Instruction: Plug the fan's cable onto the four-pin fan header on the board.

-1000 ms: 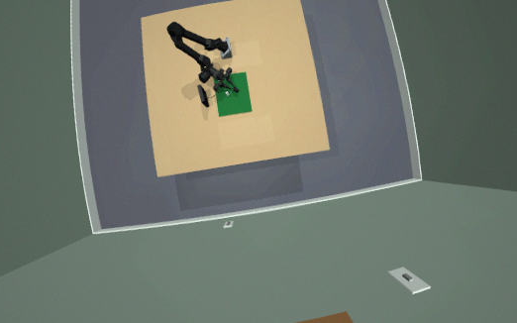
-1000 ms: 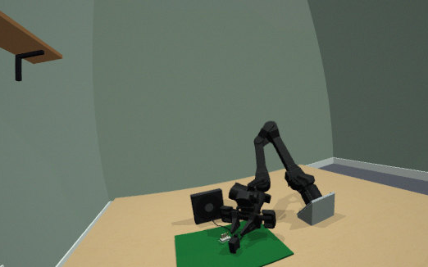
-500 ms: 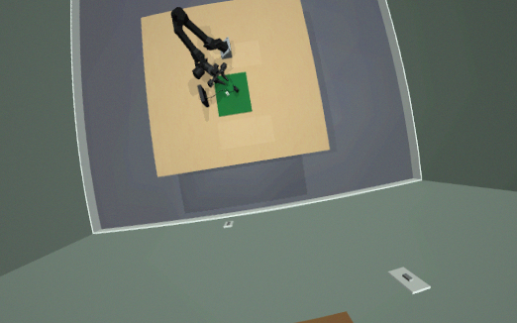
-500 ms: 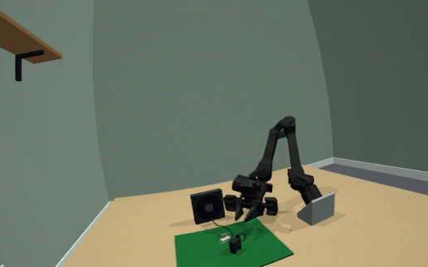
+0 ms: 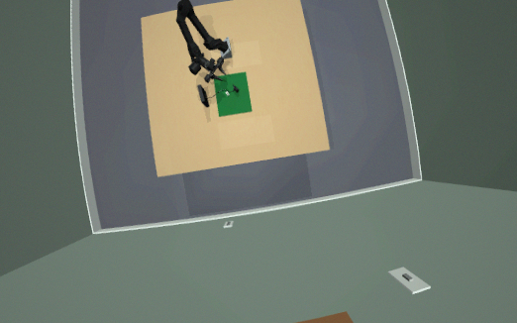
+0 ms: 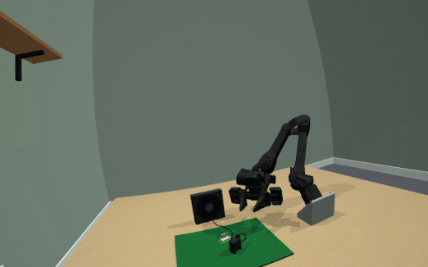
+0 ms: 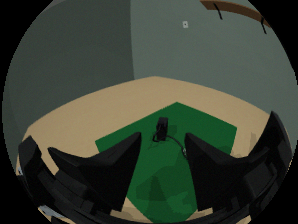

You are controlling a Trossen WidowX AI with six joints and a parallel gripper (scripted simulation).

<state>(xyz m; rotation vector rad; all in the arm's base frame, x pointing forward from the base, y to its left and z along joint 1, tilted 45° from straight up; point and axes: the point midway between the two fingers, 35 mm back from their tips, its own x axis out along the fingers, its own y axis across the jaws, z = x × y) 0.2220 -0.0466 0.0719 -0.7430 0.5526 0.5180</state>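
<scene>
Now: gripper tip 7 cm short of the dark fan plug, 6 cm to the right of it and 7 cm above it. Round my gripper tip: pale four-pin header: 8 cm ahead, 1 cm to the right, 9 cm below; green board: 9 cm ahead, 2 cm to the left, 10 cm below; black fan: 7 cm ahead, 17 cm to the right, 3 cm below.
</scene>
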